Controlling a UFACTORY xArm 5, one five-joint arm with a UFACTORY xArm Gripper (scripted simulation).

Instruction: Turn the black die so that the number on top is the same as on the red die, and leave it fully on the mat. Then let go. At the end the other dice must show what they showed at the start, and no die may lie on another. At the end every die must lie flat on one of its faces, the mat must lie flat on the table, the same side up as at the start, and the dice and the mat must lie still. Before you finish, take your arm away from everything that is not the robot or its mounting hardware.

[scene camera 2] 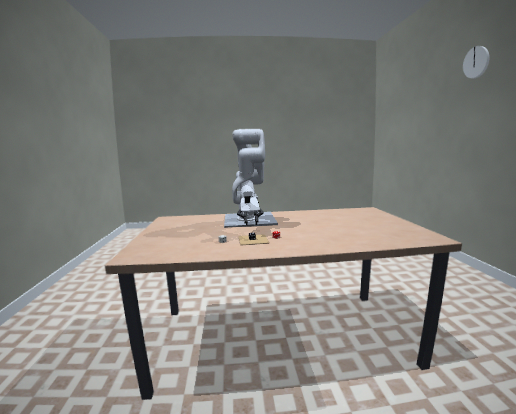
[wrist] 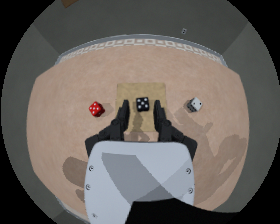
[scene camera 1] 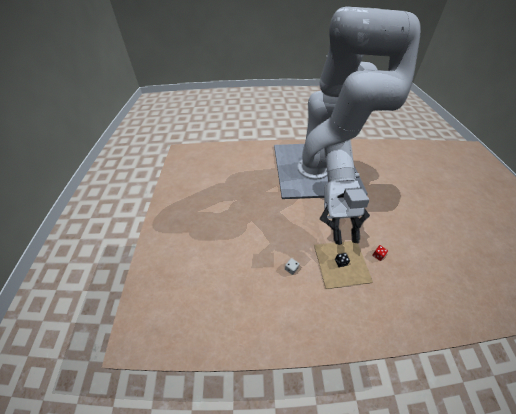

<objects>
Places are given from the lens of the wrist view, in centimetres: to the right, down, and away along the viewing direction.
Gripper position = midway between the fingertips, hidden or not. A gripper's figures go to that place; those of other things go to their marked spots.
my gripper [wrist: 141, 106]: 0, -1, 14
tan mat [wrist: 139, 121]: 0, 3, 21
</objects>
